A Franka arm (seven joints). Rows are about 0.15 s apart.
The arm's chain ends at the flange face. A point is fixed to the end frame.
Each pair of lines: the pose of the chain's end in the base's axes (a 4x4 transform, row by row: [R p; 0 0 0 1], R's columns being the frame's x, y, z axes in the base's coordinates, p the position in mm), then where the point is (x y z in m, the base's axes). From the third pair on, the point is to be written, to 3 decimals.
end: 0.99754 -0.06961 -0.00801 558.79; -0.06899 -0.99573 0.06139 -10.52; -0.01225 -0.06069 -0.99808 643.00; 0 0 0 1
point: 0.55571 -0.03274 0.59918
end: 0.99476 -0.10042 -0.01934 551.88; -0.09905 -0.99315 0.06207 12.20; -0.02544 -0.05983 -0.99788 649.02; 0 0 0 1
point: 0.54755 -0.00990 0.60524
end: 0.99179 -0.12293 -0.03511 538.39; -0.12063 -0.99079 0.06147 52.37; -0.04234 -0.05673 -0.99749 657.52; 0 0 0 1
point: 0.533 0.030 0.614
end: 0.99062 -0.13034 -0.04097 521.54; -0.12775 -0.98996 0.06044 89.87; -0.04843 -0.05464 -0.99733 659.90; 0 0 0 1
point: 0.516 0.068 0.616
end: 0.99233 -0.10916 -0.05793 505.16; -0.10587 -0.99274 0.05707 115.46; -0.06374 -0.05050 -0.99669 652.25; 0 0 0 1
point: 0.499 0.093 0.609
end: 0.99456 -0.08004 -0.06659 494.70; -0.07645 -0.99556 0.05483 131.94; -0.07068 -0.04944 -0.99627 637.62; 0 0 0 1
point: 0.489 0.109 0.594
